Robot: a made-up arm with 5 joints.
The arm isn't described. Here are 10 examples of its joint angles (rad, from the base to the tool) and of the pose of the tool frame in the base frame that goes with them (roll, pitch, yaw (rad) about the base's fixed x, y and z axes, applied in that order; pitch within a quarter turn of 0, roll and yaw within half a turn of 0; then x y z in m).
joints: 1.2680 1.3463 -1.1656 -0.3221 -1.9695
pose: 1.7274 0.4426 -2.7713 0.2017 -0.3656 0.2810
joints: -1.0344 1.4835 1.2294 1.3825 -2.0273
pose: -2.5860 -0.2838 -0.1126 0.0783 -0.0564 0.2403
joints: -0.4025 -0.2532 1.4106 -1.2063 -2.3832
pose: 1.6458 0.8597 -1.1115 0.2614 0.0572 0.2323
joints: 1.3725 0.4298 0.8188 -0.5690 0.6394
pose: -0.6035 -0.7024 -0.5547 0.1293 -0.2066 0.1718
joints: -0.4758 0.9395 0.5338 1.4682 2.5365
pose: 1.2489 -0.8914 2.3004 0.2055 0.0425 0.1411
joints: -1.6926 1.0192 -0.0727 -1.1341 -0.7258
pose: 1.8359 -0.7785 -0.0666 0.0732 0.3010 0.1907
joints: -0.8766 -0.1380 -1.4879 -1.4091 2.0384
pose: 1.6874 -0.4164 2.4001 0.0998 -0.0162 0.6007
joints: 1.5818 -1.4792 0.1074 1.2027 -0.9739
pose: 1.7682 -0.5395 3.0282 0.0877 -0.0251 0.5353
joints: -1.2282 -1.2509 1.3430 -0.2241 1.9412
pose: -1.7098 0.3188 2.7552 0.1755 0.1817 0.3527
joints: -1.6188 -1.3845 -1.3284 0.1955 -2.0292
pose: -2.2600 -0.4050 0.3619 0.1227 -0.2646 0.4469
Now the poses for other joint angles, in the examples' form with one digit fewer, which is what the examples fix.
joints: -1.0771 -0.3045 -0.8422 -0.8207 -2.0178
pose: -2.789 -0.185 -0.031 0.152 0.075 0.626
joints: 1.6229 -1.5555 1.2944 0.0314 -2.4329
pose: 1.935 0.878 -2.908 0.079 -0.175 0.397
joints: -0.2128 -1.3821 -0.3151 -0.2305 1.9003
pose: 2.798 -0.097 1.520 0.007 -0.031 0.580
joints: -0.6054 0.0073 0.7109 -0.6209 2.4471
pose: -1.428 0.822 2.282 0.322 0.141 0.275
